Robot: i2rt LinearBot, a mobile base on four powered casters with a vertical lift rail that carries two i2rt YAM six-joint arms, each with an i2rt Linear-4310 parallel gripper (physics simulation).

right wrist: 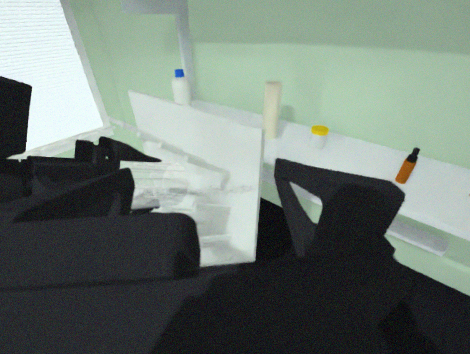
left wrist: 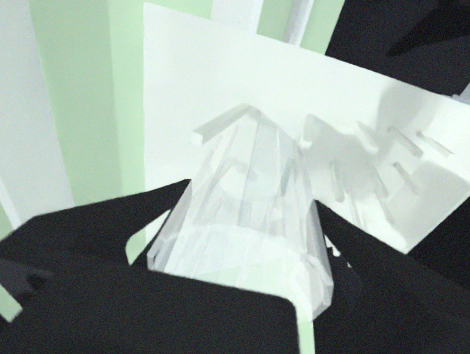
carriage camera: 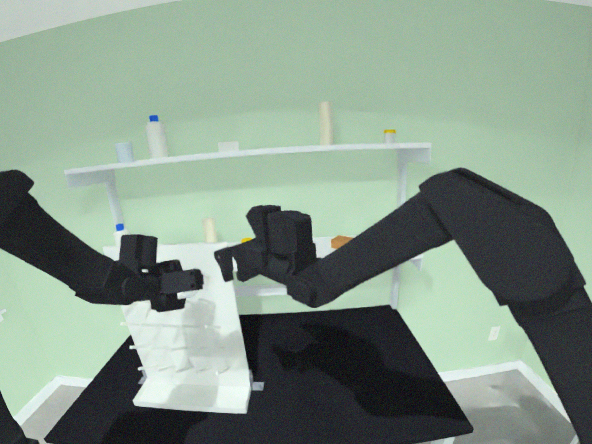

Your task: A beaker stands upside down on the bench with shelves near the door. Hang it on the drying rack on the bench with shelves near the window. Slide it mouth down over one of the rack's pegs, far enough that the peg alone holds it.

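Places are measured from the left arm's base along level axes (x ahead, y left, z up), in centimetres.
Where they show: left gripper, fingertip midpoint: [right wrist: 155,183] [left wrist: 249,197]; right gripper, fingertip midpoint: [right wrist: 204,171] [carriage camera: 233,248].
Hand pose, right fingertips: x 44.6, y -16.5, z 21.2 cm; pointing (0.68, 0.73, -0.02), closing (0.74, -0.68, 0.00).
After its pixels a point has its place.
The clear beaker [left wrist: 255,210] @[z 12.2, x 44.2, y -2.9 cm] [right wrist: 155,182] @[z 12.1, x 47.0, y -2.6 cm] lies between the fingers of my left gripper [carriage camera: 192,290] @[z 9.7, x 48.2, y 0.4 cm], which is shut on it. Its far end points toward the white drying rack [carriage camera: 220,400] @[z -47.5, x 57.0, y 3.1 cm] [left wrist: 185,65] @[z 11.7, x 63.7, y -3.7 cm] [right wrist: 220,130] @[z 13.0, x 63.6, y 1.3 cm], close in front of the upper pegs. In the left wrist view a peg [left wrist: 217,125] @[z 9.9, x 55.8, y -0.9 cm] shows beside the beaker's far end, and a pale peg-like shape shows through its wall. I cannot tell whether a peg is inside it or which end is the mouth. My right gripper [carriage camera: 234,267] [right wrist: 204,171] @[z 21.2, x 44.6, y -16.5 cm] is open and empty, right of the rack's top in the carriage view.
The rack stands on the black bench top [carriage camera: 350,400] @[z -47.9, x 57.1, y -47.0 cm]. Behind it, the lower shelf [right wrist: 350,150] @[z -2.2, x 104.1, y -14.7 cm] holds a blue-capped bottle [right wrist: 181,90] @[z 8.1, x 91.7, y 52.3 cm], a cream cylinder [right wrist: 271,110] @[z 7.8, x 93.8, y 9.0 cm], a yellow-lidded jar [right wrist: 319,137] @[z 1.7, x 98.0, y -6.2 cm] and an orange bottle [right wrist: 406,169] @[z 1.9, x 94.6, y -29.6 cm]. The upper shelf [carriage camera: 280,151] @[z 42.1, x 84.5, y -25.0 cm] holds several containers.
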